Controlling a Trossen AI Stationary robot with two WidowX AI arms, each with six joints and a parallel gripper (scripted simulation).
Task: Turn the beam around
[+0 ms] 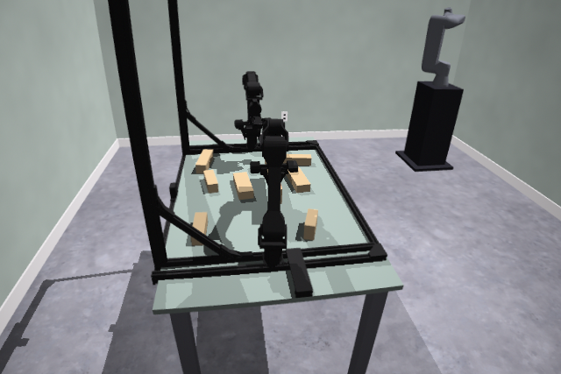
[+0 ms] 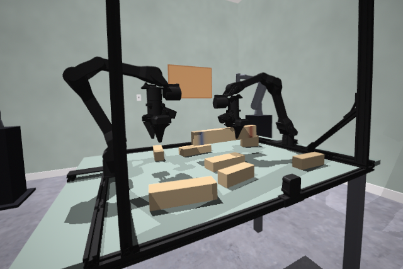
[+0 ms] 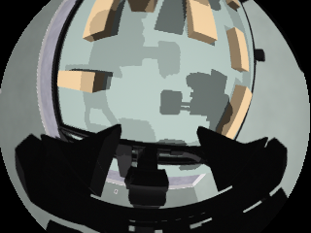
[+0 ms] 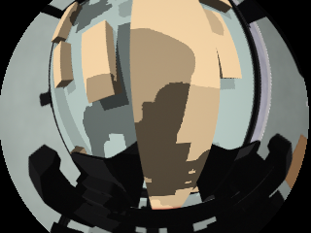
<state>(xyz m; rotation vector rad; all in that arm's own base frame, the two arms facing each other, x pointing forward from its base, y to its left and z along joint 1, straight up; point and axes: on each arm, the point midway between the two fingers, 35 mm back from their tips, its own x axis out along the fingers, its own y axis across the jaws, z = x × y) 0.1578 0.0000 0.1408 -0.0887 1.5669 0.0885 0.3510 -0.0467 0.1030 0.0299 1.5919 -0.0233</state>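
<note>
My right gripper is now 5 cm to the right of the beam and 1 cm above it.
</note>
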